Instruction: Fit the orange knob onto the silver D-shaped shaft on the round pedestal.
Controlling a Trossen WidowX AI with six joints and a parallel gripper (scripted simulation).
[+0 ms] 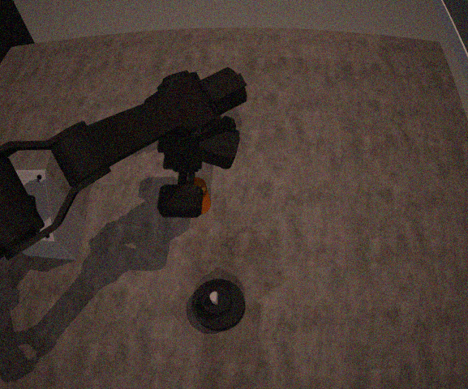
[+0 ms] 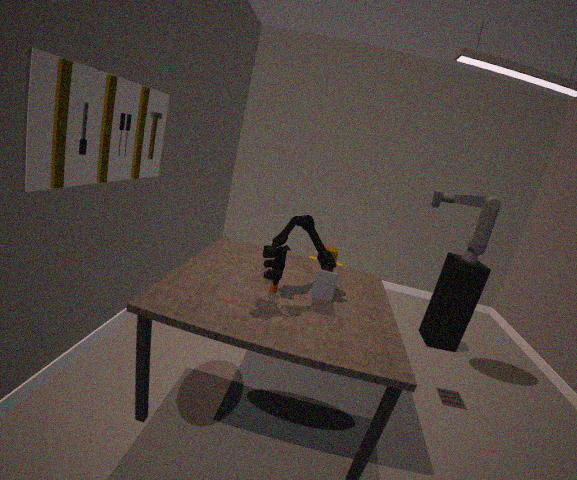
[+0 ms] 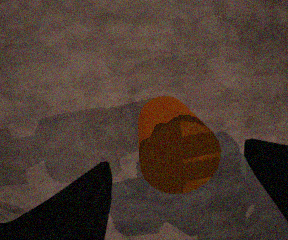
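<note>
Right now my gripper tip is 1 cm above the orange knob. The rest, counted from my gripper tip: D-shaft pedestal: 5 cm ahead, 19 cm to the right, 2 cm below.
</note>
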